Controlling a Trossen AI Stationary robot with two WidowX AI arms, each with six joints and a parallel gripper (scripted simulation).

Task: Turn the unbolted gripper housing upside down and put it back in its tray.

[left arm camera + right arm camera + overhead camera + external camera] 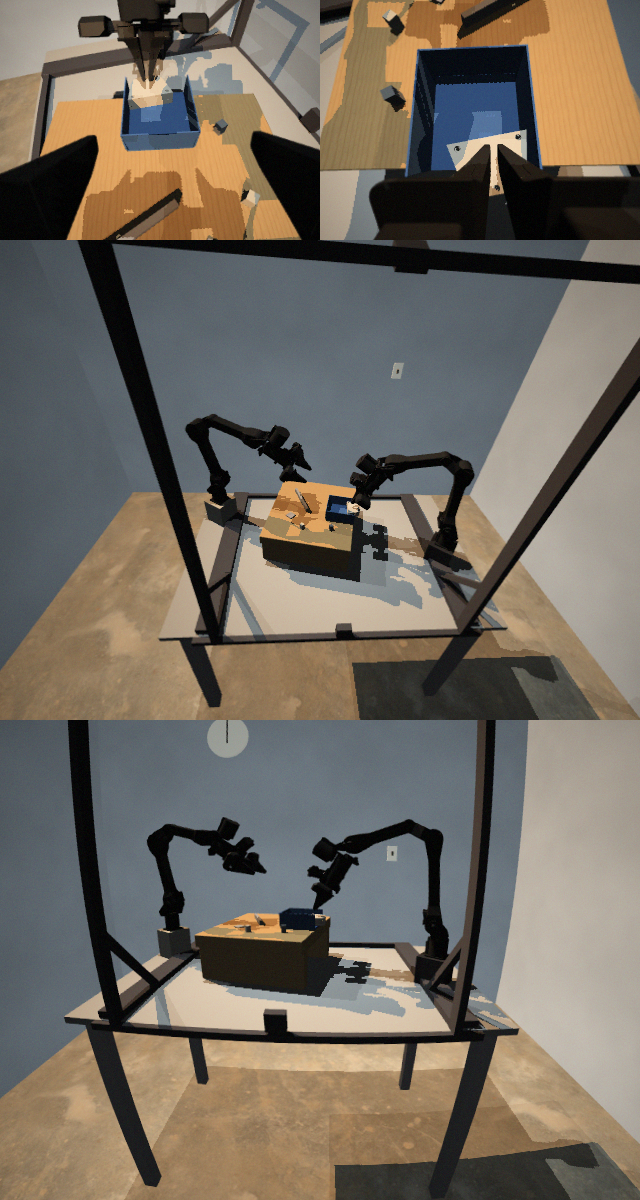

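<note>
The white gripper housing is 10 mm to the left of my right hand and 60 mm below it. From my right hand the other things lie so: grey rod (20 mm ahead, 240 mm to the left, 80 mm below); then wooden block (20 mm behind, 180 mm to the left, 150 mm below); then gripper housing half (10 mm to the left, 80 mm below).
</note>
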